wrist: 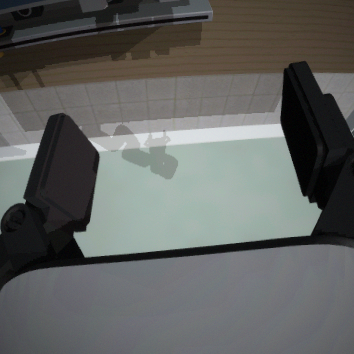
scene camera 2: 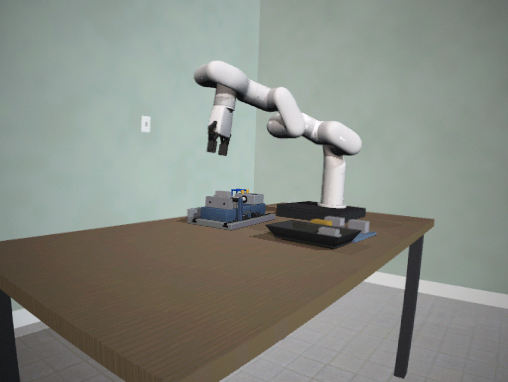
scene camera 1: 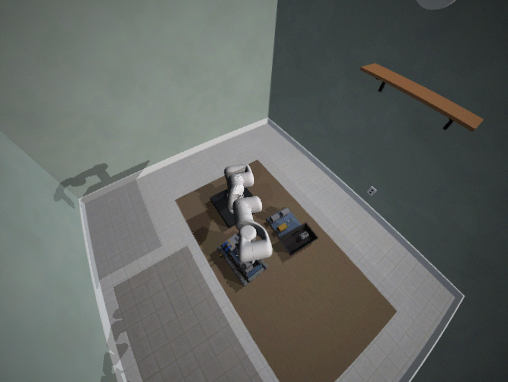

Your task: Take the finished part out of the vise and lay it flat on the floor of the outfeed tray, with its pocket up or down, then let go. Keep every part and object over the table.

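Places are measured from the arm's base along level axes (x left, y ahead, z down), in centimetres.
Pixels of known places: gripper, between the fingertips: (wrist: pixel 176 113) (scene camera 2: pixel 216 154); arm's base, origin of its link: (scene camera 2: pixel 331 206).
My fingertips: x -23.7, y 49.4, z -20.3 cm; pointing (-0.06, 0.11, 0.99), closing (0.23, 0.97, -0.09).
Note:
Ahead of a thing's pixels: the offset from my fingertips to its middle. "pt": to the spot under its first point.
The vise @[dx +1.4, dy -9.0, dz +19.4 cm] (scene camera 1: pixel 256 272) (scene camera 2: pixel 220 202) has grey jaw blocks on a blue body and a grey base; the edge of its base @[pt dx -7.1, dy +1.3, dz +19.4 cm] (wrist: pixel 165 19) shows at the top left of the wrist view. The arm covers part of it in scene camera 1, and I cannot tell what is between its jaws. The outfeed tray (scene camera 1: pixel 304 247) (scene camera 2: pixel 305 238) is black with sloping walls. A light grey part @[dx +44.1, dy +4.6, dz +21.4 cm] (scene camera 1: pixel 304 235) (scene camera 2: pixel 330 232) is inside it; its pocket is too small to make out. My gripper (scene camera 2: pixel 217 150) (wrist: pixel 176 113) is open and empty, high above the vise.
A blue plate @[dx +40.9, dy -12.6, dz +24.0 cm] (scene camera 1: pixel 295 220) (scene camera 2: pixel 366 237) next to the tray carries a yellow block @[dx +36.0, dy -9.1, dz +21.8 cm] (scene camera 1: pixel 282 227) (scene camera 2: pixel 321 222) and grey blocks @[dx +46.0, dy -17.1, dz +21.8 cm] (scene camera 2: pixel 359 226). The arm's black base (scene camera 1: pixel 220 204) (scene camera 2: pixel 295 210) stands behind the vise. A blue bracket @[pt dx -3.1, dy -19.8, dz +18.4 cm] (scene camera 1: pixel 226 246) (scene camera 2: pixel 239 190) sticks up at the vise, near the table's edge.

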